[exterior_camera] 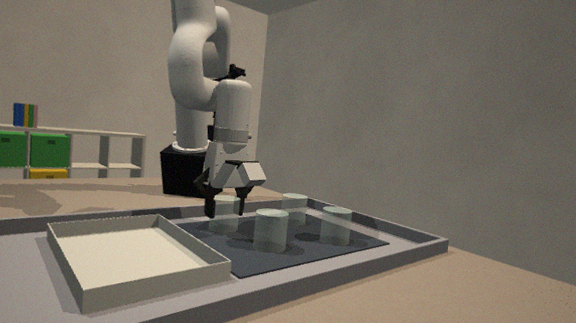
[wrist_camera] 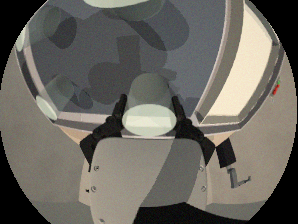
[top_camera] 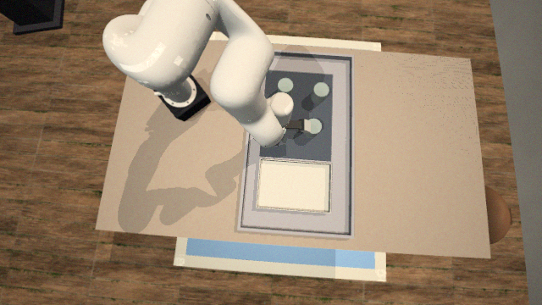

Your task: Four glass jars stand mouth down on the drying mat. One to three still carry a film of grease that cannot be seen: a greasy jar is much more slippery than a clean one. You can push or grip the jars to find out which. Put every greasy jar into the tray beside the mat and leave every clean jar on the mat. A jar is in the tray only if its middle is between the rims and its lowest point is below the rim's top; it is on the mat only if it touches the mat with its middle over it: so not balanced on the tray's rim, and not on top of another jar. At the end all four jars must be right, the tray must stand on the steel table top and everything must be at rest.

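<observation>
My hand is 4 cm short of the cream tray, 23 cm to the left of it and 4 cm above it. Also, from my hand: dark drying mat (10 cm ahead, 8 cm to the left, 5 cm below); then rimmed steel table top (9 cm ahead, 3 cm to the right, 5 cm below).
</observation>
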